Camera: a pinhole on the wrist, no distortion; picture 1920 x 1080 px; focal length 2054.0 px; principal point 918.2 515.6 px. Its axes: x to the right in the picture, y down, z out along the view. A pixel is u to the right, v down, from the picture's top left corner.
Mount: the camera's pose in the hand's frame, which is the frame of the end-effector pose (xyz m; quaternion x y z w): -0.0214 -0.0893 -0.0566 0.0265 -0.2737 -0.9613 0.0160
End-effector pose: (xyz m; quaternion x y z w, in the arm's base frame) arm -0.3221 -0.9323 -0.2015 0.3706 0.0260 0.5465 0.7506
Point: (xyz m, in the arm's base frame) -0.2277 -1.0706 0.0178
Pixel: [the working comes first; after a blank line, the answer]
In the camera's frame: -0.0429 0.0689 0.3442

661.9 927.1
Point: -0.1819 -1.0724 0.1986
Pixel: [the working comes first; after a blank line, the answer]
In the camera's frame: -0.1354 0.0921 0.5046

367.1 890.4
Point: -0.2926 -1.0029 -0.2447
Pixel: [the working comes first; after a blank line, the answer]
In the camera's frame: 0.0372 0.0126 0.0832

1835.2 825.7
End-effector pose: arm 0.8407 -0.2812 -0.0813 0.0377 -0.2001 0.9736 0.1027
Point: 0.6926 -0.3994 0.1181
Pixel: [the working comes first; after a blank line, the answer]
In the camera's frame: -0.1853 0.0227 0.3085

outside the picture
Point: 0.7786 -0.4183 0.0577
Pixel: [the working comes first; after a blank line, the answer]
In the camera's frame: -0.0902 -0.0210 0.2872

272.9 365.7
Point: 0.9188 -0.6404 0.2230
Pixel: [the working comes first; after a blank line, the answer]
In the camera's frame: 0.0533 0.0149 0.5600

1113.7 570.3
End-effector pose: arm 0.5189 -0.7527 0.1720 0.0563 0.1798 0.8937 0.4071
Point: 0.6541 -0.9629 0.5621
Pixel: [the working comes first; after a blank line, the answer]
In the camera's frame: 0.2141 -0.0202 0.4880

1819.6 430.5
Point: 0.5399 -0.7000 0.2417
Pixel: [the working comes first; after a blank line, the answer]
In the camera's frame: -0.0527 0.0171 0.1530

210.8 745.2
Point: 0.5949 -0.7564 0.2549
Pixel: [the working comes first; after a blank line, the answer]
In the camera's frame: 0.0259 0.0213 0.1664

1238.4 777.9
